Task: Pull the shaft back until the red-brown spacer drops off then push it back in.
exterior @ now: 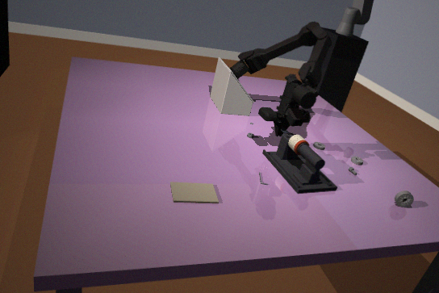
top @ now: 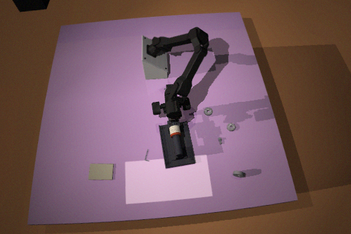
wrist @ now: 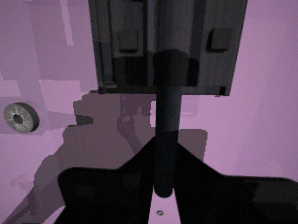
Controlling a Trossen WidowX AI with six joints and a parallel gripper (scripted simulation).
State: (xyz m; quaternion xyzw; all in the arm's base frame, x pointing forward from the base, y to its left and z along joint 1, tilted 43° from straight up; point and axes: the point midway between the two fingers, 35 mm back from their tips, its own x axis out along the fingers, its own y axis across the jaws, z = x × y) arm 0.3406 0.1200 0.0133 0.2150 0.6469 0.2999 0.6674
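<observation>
The dark shaft lies 60 mm ahead of my gripper tip, 10 mm to the left of it and 30 mm above it. Round my gripper tip: red-brown spacer: 140 mm ahead, 20 mm to the left, 30 mm above; tan plate: 280 mm ahead, 360 mm to the right, 40 mm below; white spacer: 120 mm ahead, 10 mm to the left, 30 mm above.
</observation>
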